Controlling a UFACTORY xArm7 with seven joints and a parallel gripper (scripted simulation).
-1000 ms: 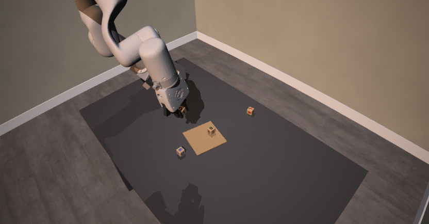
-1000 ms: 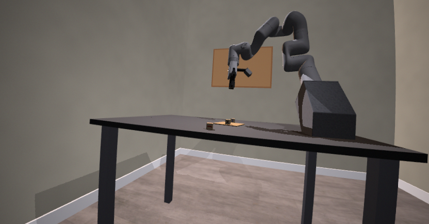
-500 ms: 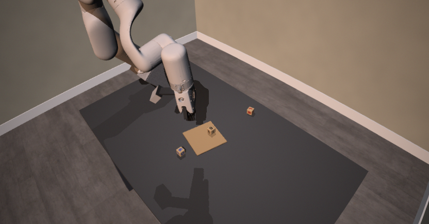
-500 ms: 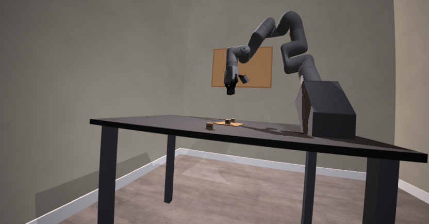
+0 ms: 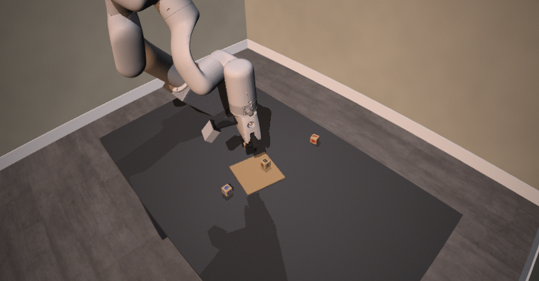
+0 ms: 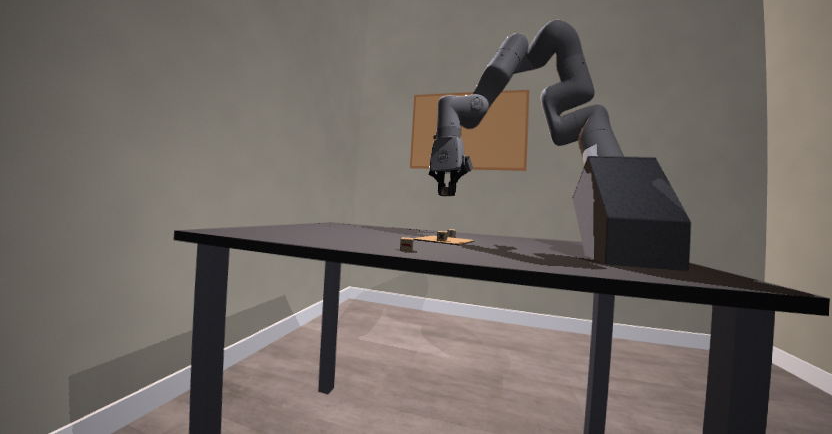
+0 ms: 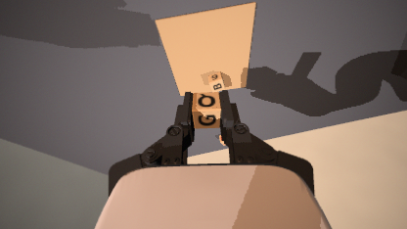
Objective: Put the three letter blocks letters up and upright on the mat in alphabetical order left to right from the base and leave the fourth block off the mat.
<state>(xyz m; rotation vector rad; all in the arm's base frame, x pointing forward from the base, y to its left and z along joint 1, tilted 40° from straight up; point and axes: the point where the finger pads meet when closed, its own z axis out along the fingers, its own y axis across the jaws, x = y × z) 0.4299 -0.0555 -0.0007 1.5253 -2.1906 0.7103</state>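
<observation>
The tan mat is 30 mm to the left of my hand and 150 mm below it.
</observation>
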